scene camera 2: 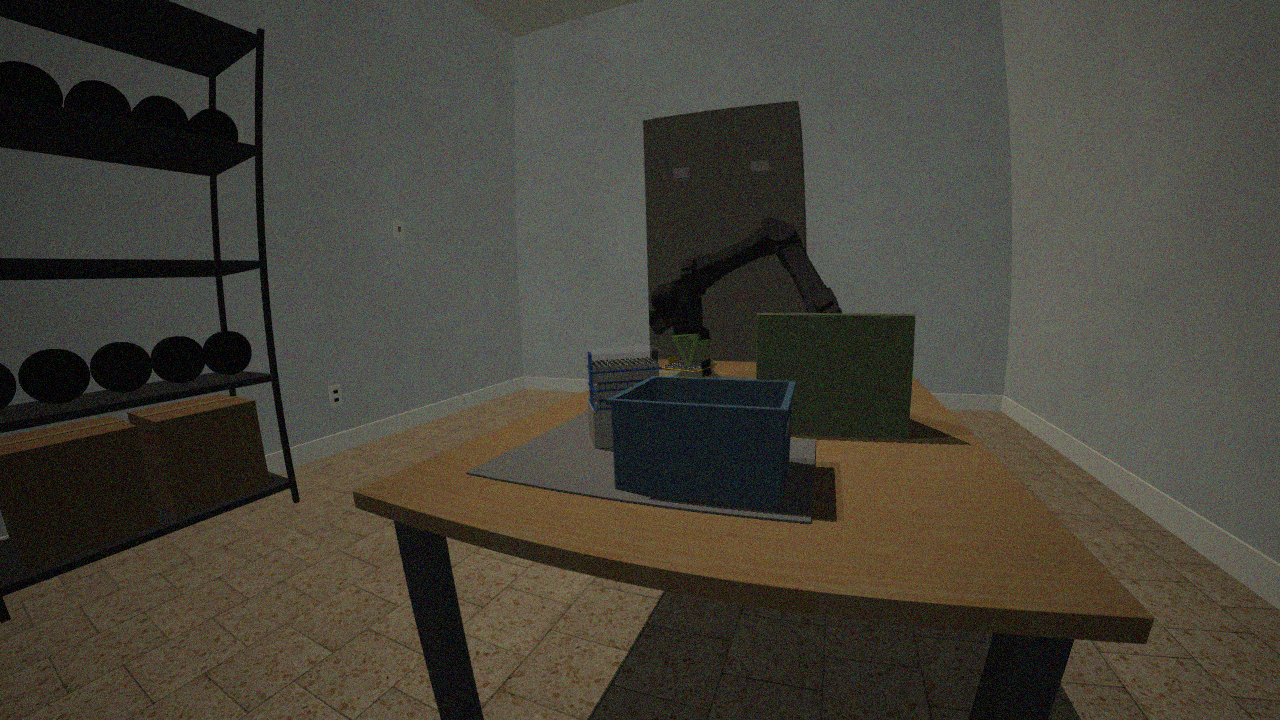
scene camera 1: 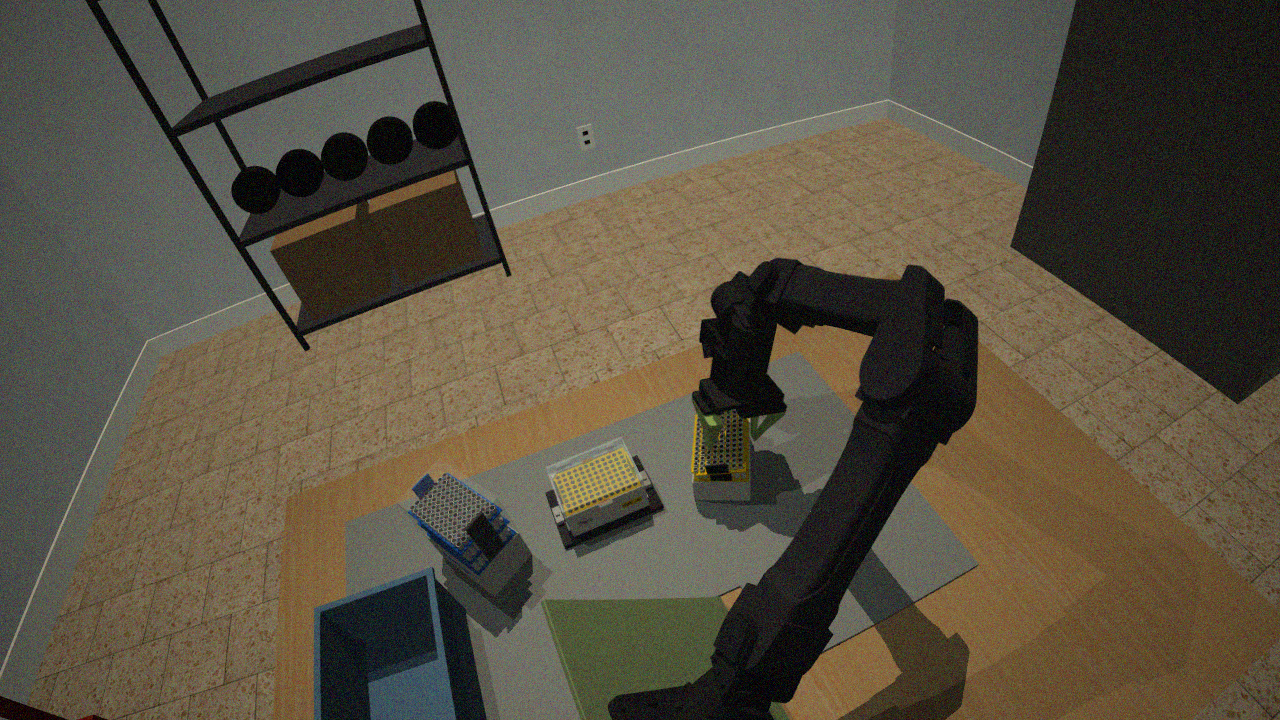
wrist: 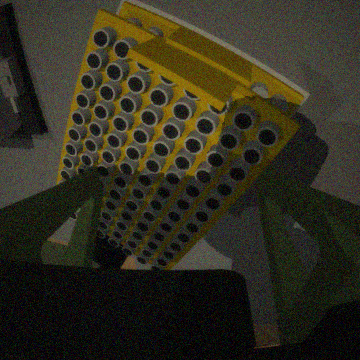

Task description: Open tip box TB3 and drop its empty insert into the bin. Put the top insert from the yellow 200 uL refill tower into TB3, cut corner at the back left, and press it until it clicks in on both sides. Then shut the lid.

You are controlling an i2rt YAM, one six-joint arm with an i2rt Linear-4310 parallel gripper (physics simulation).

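Note:
The yellow refill tower point(scene camera 1: 721, 458) point(wrist: 141, 102) has a top insert full of tips, with more yellow layers below it. My gripper point(scene camera 1: 735, 433) point(wrist: 179, 177) is open, with one green finger on each side of the tower's near part in the wrist view. The insert sits on the tower between the spread fingers. A tip box with a yellow hole-patterned insert point(scene camera 1: 597, 480) stands in a dark holder to the tower's left in scene camera 1; clear material shows at its back. I cannot read its label or tell its lid's state. The blue bin point(scene camera 1: 384, 667) point(scene camera 2: 702, 447) stands at the front left.
A blue refill tower point(scene camera 1: 458, 513) point(scene camera 2: 621, 383) stands between the tip box and the bin. A green panel point(scene camera 1: 640, 649) point(scene camera 2: 836, 376) stands near the arm's base. A grey mat point(scene camera 1: 626, 573) lies on the wooden table point(scene camera 1: 308, 528). A dark shelf rack point(scene camera 1: 322, 60) stands behind.

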